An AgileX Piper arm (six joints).
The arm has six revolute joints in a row. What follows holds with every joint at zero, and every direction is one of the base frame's. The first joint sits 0.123 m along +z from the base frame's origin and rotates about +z. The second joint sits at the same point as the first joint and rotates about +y. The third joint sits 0.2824 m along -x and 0.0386 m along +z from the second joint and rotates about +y. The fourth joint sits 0.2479 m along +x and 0.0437 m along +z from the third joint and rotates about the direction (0.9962, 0, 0.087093). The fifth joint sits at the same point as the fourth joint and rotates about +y. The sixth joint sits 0.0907 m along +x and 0.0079 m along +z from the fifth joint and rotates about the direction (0.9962, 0, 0.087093). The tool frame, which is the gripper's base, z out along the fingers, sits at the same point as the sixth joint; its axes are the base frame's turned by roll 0, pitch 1.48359 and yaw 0 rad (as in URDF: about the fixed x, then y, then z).
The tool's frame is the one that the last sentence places.
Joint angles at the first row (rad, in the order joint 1, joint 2, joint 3, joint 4, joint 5, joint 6):
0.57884, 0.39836, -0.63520, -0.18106, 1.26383, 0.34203
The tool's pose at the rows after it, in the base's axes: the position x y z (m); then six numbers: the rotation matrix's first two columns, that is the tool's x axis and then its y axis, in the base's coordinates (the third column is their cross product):
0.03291, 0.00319, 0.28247, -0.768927, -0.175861, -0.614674, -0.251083, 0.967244, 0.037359
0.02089, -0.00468, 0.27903, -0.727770, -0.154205, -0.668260, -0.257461, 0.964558, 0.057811
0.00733, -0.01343, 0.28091, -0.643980, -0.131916, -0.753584, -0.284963, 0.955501, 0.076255
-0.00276, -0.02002, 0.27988, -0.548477, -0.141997, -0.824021, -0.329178, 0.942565, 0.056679
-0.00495, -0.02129, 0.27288, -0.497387, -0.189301, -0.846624, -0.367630, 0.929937, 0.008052
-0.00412, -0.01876, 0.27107, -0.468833, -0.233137, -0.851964, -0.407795, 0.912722, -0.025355
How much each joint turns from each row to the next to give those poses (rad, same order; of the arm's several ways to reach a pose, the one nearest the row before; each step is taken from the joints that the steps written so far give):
-0.00004, -0.06652, 0.05749, 0.00348, -0.00001, -0.00681
0.00012, -0.09537, 0.01931, -0.00007, 0.00166, -0.00479
-0.00011, -0.11002, -0.00001, 0.00008, -0.01767, -0.02569
0.00010, -0.09334, 0.00944, -0.00190, -0.03076, -0.05711
-0.00005, -0.04590, 0.02999, 0.00004, -0.02253, -0.06558
-0.00005, -0.00363, 0.01203, 0.01847, -0.02210, -0.05713

